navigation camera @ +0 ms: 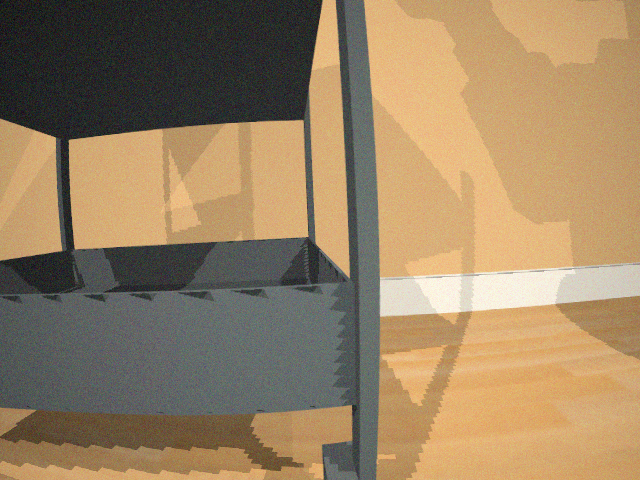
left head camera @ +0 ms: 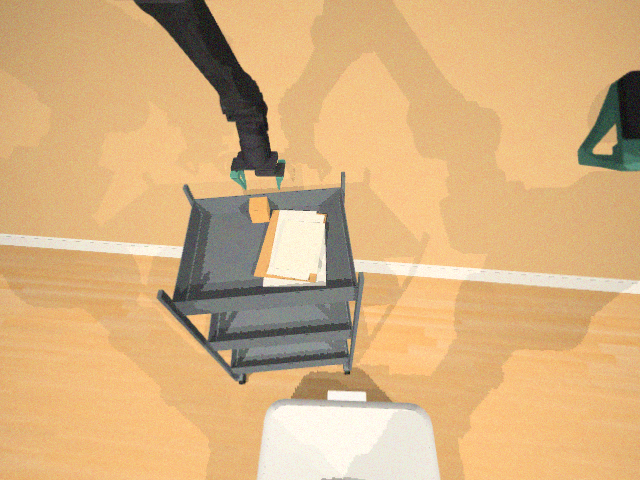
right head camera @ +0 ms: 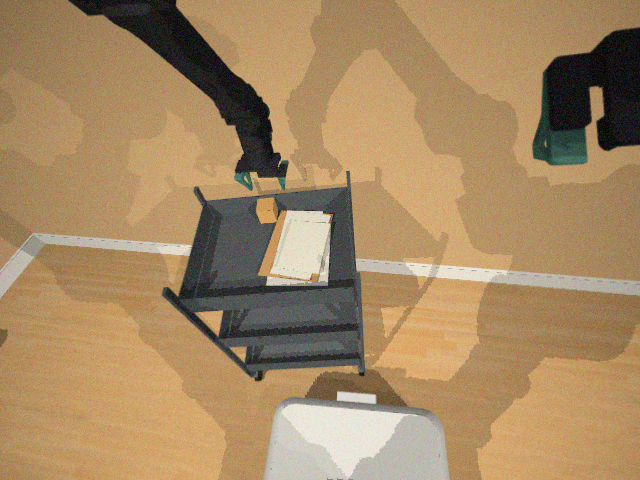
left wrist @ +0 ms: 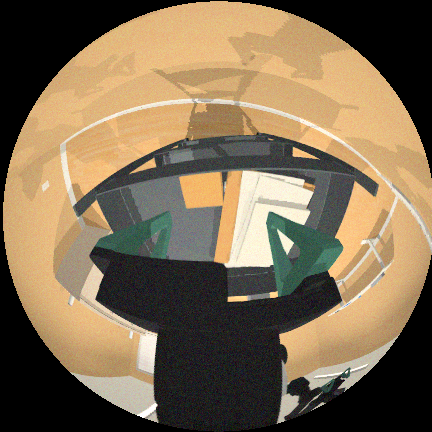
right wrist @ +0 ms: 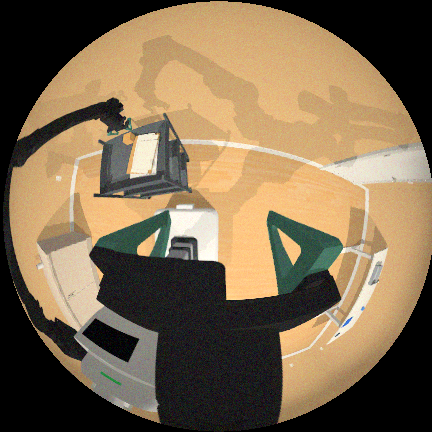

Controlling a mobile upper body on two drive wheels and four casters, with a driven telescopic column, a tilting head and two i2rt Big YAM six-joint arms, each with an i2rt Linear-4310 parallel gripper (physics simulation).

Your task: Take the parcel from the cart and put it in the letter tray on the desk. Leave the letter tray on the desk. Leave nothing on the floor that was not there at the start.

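Frame: origin at the left arm's base, x ahead, y left, z up, level; centimetres.
Seen in the pictures: left gripper, fingertip midpoint: (left head camera: 262,188) (right head camera: 267,189) (left wrist: 218,216) (right wrist: 124,131); right gripper, fingertip midpoint: (left head camera: 635,155) (right head camera: 598,146) (right wrist: 218,215).
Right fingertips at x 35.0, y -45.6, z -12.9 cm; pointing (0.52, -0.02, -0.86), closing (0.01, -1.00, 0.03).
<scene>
Offsets run from my right fingertips to a thing's top centre.
The parcel, a small orange box @(dx +39.1, dy +49.6, dz -48.7 cm) (left head camera: 259,209) (right head camera: 266,210) (left wrist: 201,190) (right wrist: 129,138), sits in the top tray of the grey cart (left head camera: 268,300) (right head camera: 268,299) (left wrist: 225,164) (navigation camera: 359,206), near its far rim. My left gripper (left head camera: 261,187) (right head camera: 267,188) (left wrist: 218,216) (right wrist: 124,131) is open and empty by that far rim; in the left wrist view the parcel lies beyond the fingertips, left of centre. My right gripper (right wrist: 218,215) is open and empty, away from the cart; part of it shows at the right of both head views. I cannot make out the letter tray.
Cream and orange envelopes @(dx +27.0, dy +36.7, dz -51.9 cm) (left head camera: 297,245) (right head camera: 305,245) (right wrist: 145,155) lie stacked right beside the parcel. The white robot base (left head camera: 351,439) (right head camera: 356,439) is close to the cart's near side. The right wrist view shows a beige cabinet (right wrist: 70,270) at the lower left.
</scene>
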